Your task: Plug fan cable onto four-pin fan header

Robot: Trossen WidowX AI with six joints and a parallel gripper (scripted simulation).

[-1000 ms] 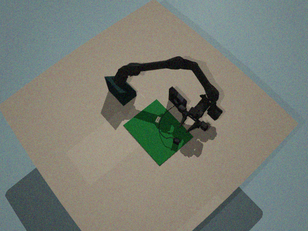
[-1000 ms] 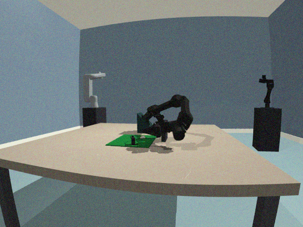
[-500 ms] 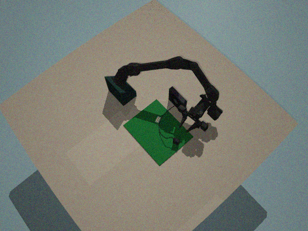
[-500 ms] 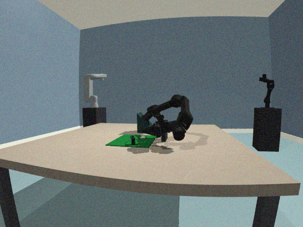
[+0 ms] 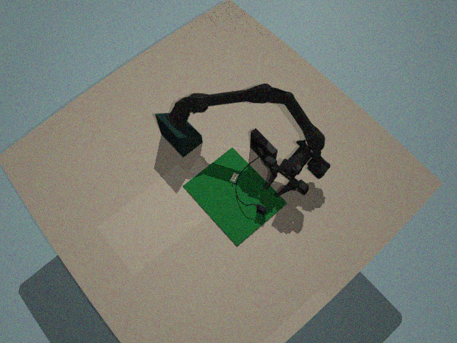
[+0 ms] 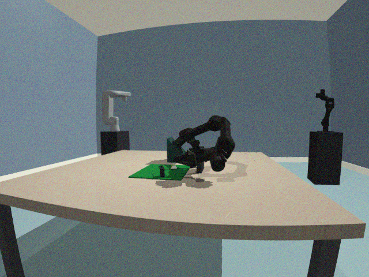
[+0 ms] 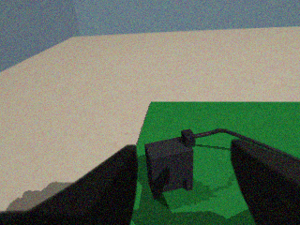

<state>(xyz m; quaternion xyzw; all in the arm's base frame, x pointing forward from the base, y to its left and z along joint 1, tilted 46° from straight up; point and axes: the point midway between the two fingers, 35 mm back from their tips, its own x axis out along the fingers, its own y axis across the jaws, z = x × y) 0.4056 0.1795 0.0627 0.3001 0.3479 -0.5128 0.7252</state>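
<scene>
The dark fan plug lies 60 mm below my gripper tip, 50 mm to the right of it and 20 mm ahead of it. The rest, counted from my gripper tip: green board: 90 mm to the right, 90 mm below, 90 mm behind; then black fan: 160 mm behind, 80 mm to the left, 20 mm below; then white four-pin fan header: 150 mm behind, 80 mm below, 60 mm to the right.
</scene>
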